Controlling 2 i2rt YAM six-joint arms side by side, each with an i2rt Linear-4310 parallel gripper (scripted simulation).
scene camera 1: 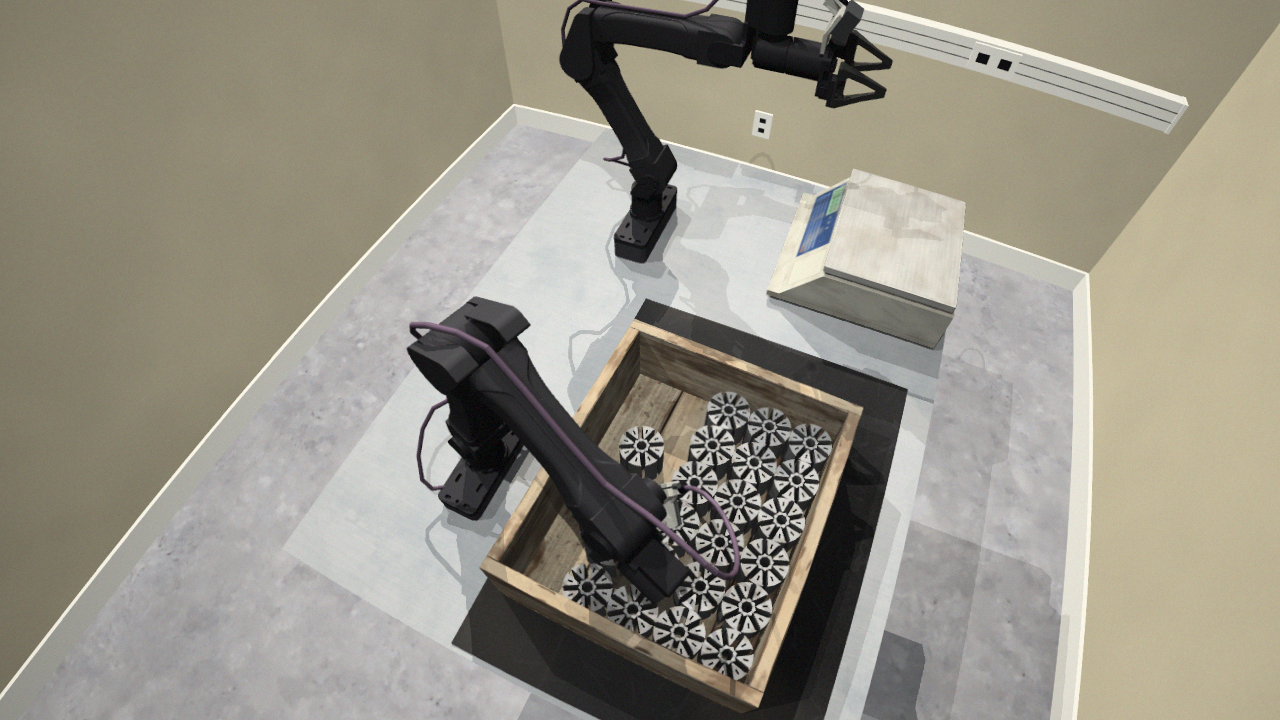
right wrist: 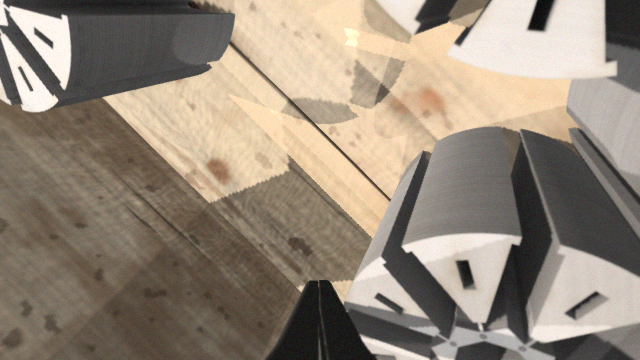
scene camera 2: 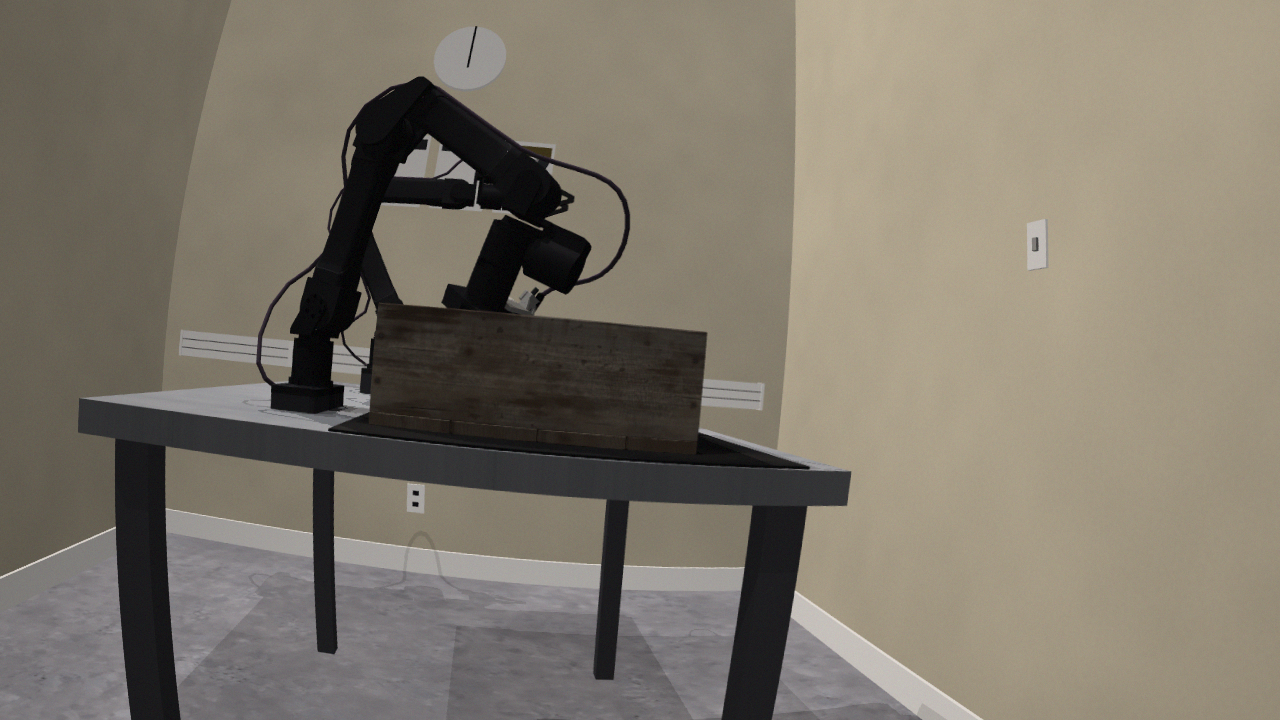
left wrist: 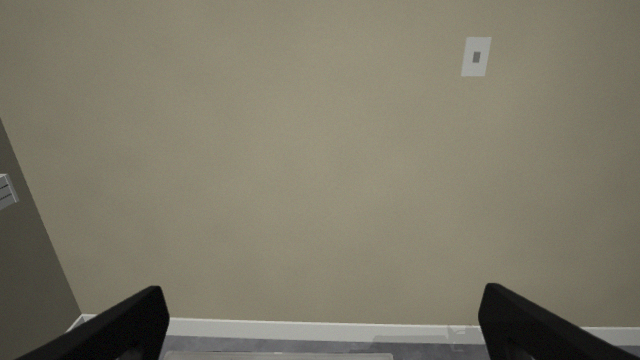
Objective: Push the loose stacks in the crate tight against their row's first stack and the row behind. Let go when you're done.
wooden crate: scene camera 1; right wrist 193,212; scene camera 2; not seen in the left wrist view (out of frame)
same spot on wooden crate: (scene camera 2: 530,378) = (scene camera 1: 611,645)
